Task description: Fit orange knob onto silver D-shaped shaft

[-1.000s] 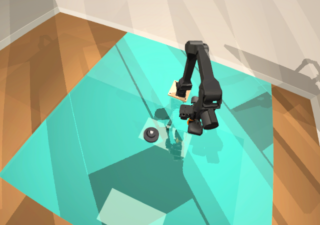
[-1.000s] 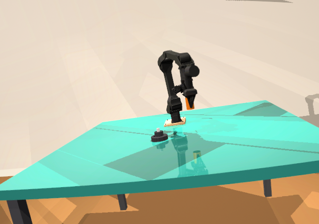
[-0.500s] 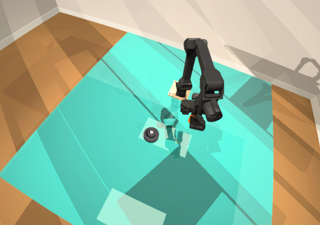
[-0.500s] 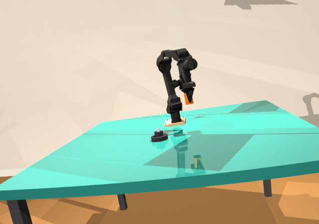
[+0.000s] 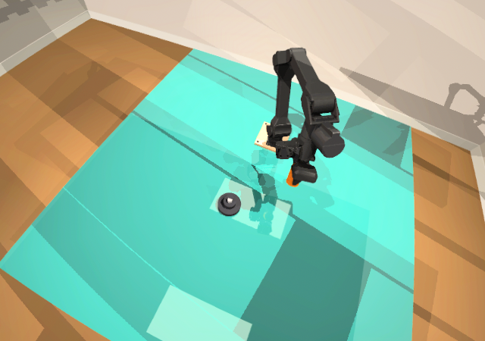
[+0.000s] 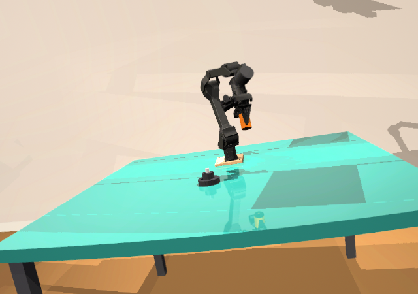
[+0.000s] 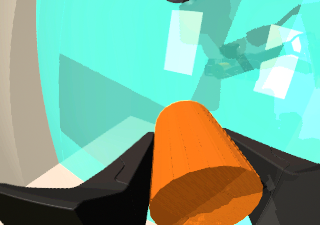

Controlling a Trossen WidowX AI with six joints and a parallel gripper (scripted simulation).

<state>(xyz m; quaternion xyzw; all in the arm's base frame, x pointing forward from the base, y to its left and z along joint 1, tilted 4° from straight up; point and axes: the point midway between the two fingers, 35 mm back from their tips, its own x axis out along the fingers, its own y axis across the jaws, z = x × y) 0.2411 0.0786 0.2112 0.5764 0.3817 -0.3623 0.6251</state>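
My gripper tip is now 1 cm past the orange knob and 3 cm below it. The rest, counted from my gripper tip: round black pedestal 7 cm ahead, 18 cm to the right, 16 cm below.
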